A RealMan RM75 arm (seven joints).
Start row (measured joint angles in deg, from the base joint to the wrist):
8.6, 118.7, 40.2, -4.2, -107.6, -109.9, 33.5
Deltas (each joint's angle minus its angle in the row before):
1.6, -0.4, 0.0, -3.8, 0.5, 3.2, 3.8
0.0, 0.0, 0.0, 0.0, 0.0, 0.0, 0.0
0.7, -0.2, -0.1, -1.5, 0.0, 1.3, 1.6
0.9, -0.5, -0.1, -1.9, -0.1, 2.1, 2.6
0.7, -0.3, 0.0, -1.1, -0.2, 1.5, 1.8
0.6, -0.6, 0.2, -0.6, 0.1, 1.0, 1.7
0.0, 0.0, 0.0, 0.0, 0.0, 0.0, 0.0
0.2, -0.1, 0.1, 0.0, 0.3, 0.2, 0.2
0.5, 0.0, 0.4, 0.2, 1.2, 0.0, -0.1
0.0, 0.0, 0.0, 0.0, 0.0, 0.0, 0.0
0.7, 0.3, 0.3, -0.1, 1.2, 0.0, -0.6
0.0, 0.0, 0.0, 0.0, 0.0, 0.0, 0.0
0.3, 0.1, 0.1, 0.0, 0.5, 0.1, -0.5
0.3, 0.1, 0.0, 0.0, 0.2, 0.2, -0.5
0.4, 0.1, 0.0, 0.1, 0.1, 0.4, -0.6
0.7, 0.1, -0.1, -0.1, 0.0, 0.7, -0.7
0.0, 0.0, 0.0, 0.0, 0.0, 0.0, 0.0
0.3, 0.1, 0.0, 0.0, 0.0, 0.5, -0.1
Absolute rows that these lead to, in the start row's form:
10.2, 118.3, 40.2, -8.0, -107.1, -106.7, 37.3
10.2, 118.3, 40.2, -8.0, -107.1, -106.7, 37.3
10.9, 118.1, 40.1, -9.5, -107.1, -105.4, 38.9
11.8, 117.6, 40.0, -11.4, -107.2, -103.3, 41.5
12.5, 117.3, 40.0, -12.5, -107.4, -101.8, 43.3
13.1, 116.7, 40.2, -13.1, -107.3, -100.8, 45.0
13.1, 116.7, 40.2, -13.1, -107.3, -100.8, 45.0
13.3, 116.6, 40.3, -13.1, -107.0, -100.6, 45.2
13.8, 116.6, 40.7, -12.9, -105.8, -100.6, 45.1
13.8, 116.6, 40.7, -12.9, -105.8, -100.6, 45.1
14.5, 116.9, 41.0, -13.0, -104.6, -100.6, 44.5
14.5, 116.9, 41.0, -13.0, -104.6, -100.6, 44.5
14.8, 117.0, 41.1, -13.0, -104.1, -100.5, 44.0
15.1, 117.1, 41.1, -13.0, -103.9, -100.3, 43.5
15.5, 117.2, 41.1, -12.9, -103.8, -99.9, 42.9
16.2, 117.3, 41.0, -13.0, -103.8, -99.2, 42.2
16.2, 117.3, 41.0, -13.0, -103.8, -99.2, 42.2
16.5, 117.4, 41.0, -13.0, -103.8, -98.7, 42.1

